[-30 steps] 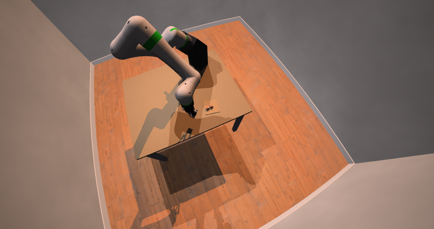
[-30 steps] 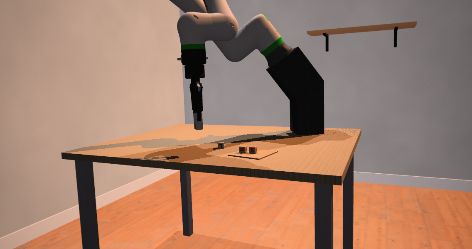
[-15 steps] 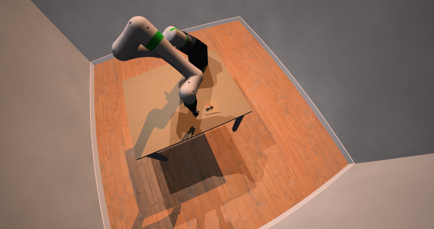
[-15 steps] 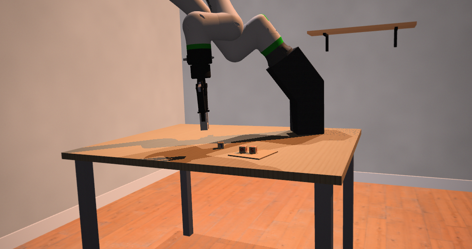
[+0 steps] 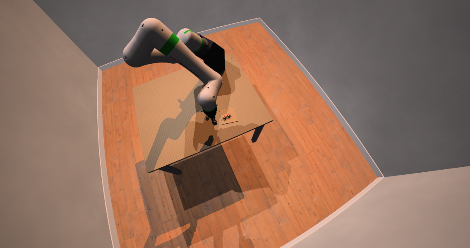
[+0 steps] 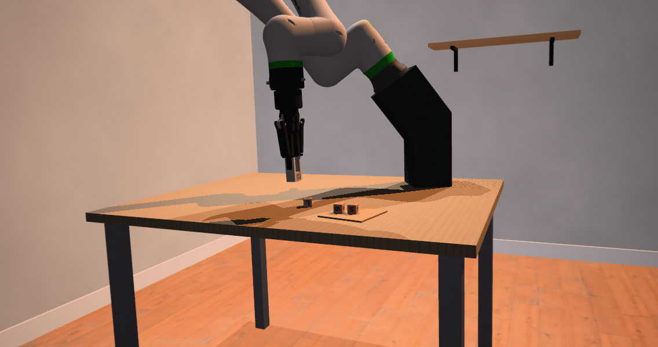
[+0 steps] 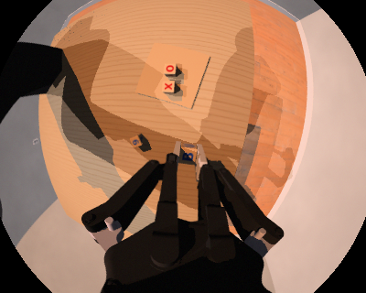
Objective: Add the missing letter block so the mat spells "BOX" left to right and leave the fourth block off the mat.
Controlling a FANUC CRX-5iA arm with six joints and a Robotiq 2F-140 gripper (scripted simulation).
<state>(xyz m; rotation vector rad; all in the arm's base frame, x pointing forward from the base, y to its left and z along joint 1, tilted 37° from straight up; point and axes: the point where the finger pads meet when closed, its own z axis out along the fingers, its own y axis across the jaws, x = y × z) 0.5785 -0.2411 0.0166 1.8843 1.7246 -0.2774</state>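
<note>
Now: the thin mat 160 mm to the left of my hand, 130 mm below it and 30 mm behind it.
</note>
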